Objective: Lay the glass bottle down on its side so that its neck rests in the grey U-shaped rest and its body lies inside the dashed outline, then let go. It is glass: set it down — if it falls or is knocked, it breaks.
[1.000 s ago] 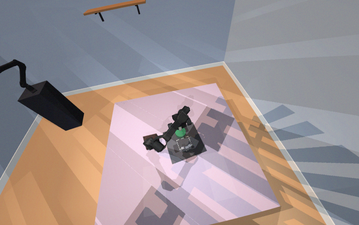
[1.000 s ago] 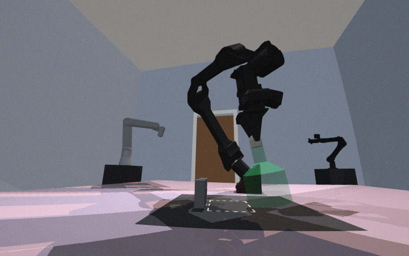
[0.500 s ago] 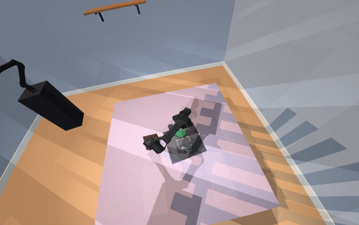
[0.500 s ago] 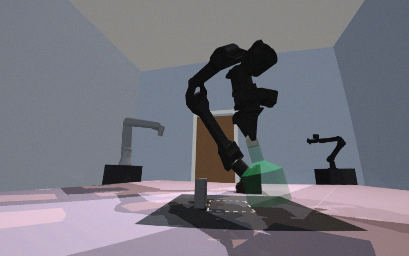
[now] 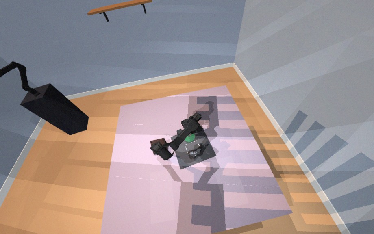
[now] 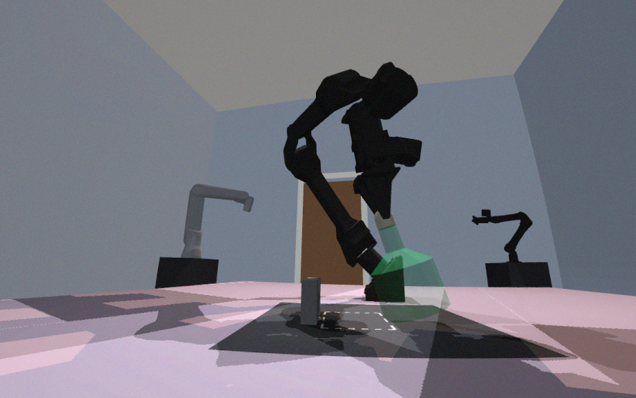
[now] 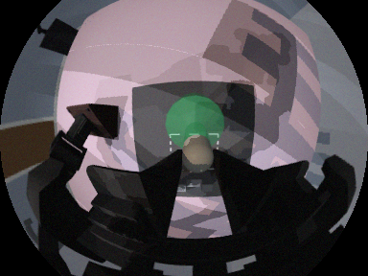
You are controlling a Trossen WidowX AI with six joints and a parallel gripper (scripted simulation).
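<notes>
My gripper tip is 4 cm to the left of the dark mat and 15 cm above it. The rest, counted from my gripper tip: green glass bottle (1 cm to the left, 5 cm below).
</notes>
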